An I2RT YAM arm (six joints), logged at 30 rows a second.
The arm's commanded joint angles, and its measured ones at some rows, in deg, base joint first. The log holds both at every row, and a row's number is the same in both.
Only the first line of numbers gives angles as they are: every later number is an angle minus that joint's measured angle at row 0.
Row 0, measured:
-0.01 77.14 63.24 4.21 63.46 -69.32
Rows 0 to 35, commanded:
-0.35 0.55 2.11 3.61 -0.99 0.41
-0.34 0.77 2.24 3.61 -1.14 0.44
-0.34 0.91 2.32 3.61 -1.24 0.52
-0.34 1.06 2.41 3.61 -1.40 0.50
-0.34 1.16 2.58 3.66 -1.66 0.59
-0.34 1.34 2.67 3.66 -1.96 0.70
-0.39 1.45 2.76 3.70 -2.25 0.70
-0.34 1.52 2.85 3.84 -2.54 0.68
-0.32 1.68 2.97 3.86 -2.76 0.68
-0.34 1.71 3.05 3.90 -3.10 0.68
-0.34 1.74 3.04 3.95 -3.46 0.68
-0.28 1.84 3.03 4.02 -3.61 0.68
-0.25 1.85 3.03 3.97 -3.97 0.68
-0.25 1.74 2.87 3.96 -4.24 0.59
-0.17 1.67 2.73 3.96 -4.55 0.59
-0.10 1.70 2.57 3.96 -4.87 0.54
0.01 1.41 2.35 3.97 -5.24 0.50
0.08 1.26 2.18 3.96 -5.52 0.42
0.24 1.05 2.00 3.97 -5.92 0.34
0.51 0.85 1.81 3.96 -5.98 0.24
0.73 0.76 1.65 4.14 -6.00 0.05
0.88 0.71 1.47 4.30 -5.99 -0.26
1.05 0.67 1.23 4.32 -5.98 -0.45
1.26 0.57 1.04 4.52 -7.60 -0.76
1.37 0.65 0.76 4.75 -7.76 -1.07
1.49 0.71 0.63 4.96 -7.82 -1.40
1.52 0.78 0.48 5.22 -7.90 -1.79
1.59 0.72 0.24 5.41 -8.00 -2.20
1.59 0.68 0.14 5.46 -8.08 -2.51
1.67 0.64 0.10 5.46 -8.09 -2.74
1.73 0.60 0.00 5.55 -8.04 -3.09
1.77 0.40 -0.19 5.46 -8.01 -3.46
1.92 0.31 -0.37 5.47 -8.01 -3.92
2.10 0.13 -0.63 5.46 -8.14 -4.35
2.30 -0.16 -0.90 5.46 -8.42 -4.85
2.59 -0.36 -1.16 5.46 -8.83 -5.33
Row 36, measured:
1.57 1.32 -0.17 3.19 -7.19 -3.91
